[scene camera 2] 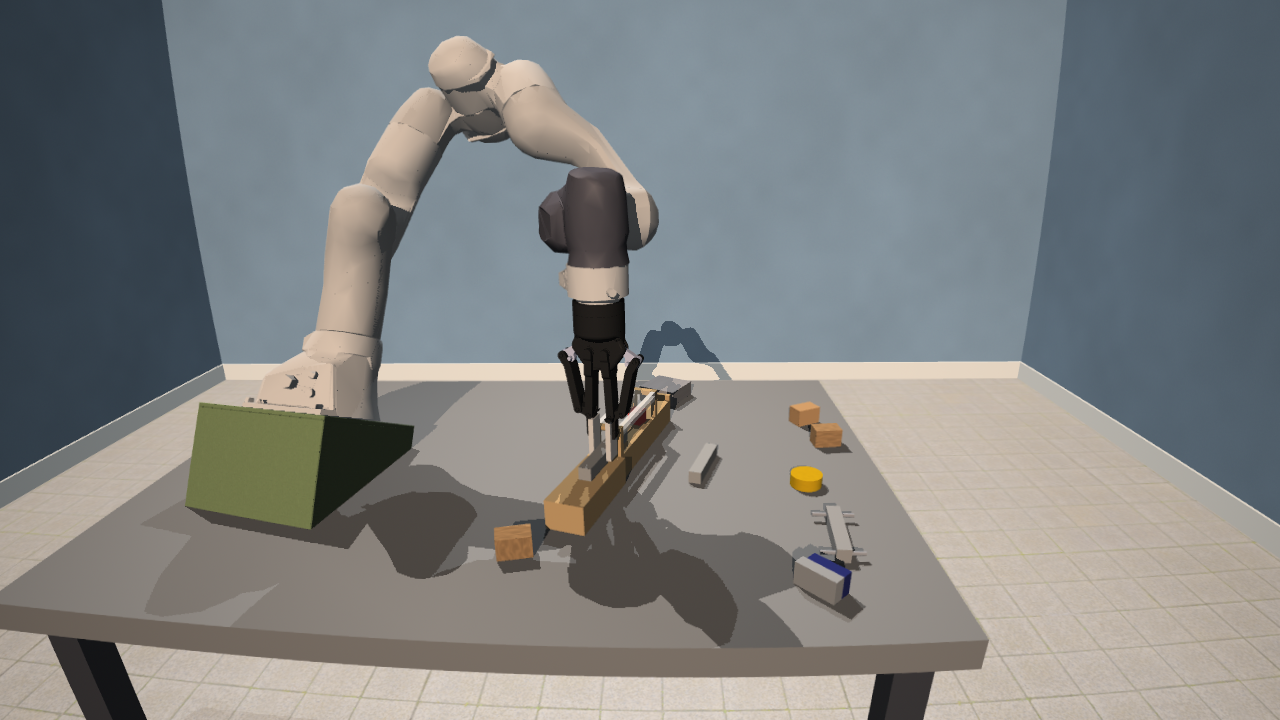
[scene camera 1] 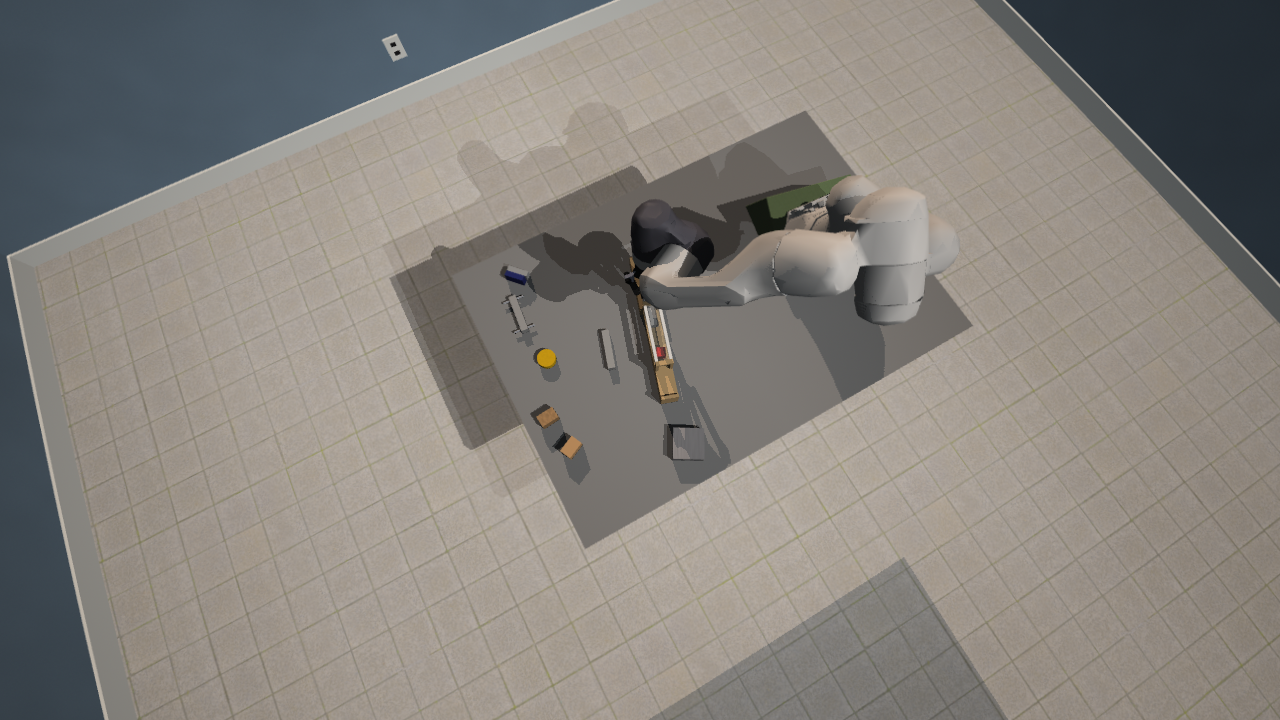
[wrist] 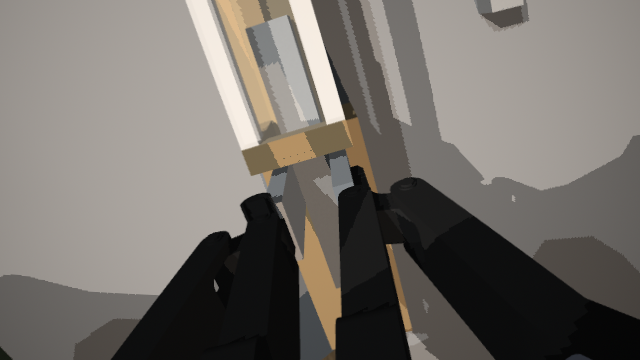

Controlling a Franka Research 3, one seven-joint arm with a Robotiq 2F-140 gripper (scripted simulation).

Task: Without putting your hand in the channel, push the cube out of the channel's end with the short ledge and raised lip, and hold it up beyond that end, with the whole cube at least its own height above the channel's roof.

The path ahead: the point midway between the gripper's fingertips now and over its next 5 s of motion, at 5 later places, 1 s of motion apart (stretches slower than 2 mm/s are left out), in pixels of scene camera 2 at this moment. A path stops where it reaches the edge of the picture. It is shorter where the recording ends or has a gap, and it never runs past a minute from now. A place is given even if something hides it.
My gripper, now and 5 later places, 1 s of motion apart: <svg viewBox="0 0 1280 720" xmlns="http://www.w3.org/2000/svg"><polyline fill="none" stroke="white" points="603,456 603,416 689,401 703,402 701,453 702,465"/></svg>
